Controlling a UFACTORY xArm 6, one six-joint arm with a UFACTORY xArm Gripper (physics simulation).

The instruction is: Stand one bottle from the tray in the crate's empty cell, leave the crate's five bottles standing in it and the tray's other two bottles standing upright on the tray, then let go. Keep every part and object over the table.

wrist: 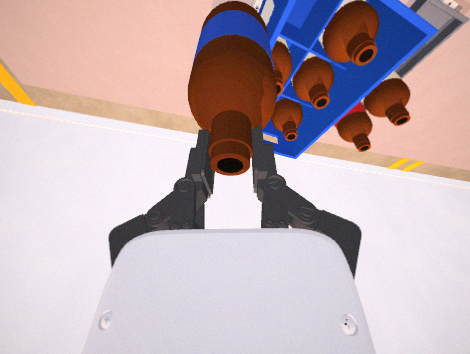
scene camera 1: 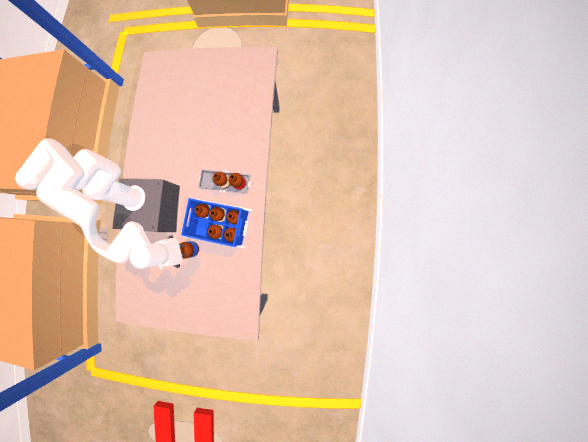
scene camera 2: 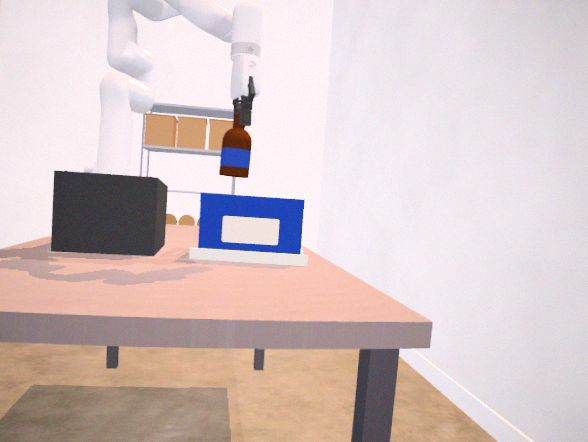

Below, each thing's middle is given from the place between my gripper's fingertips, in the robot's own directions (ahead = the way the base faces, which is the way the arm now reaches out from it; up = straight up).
Labels:
The low white strip (scene camera 2: 194, 253) is 330 mm below my hand, 40 mm to the left of it and 40 mm ahead of it.

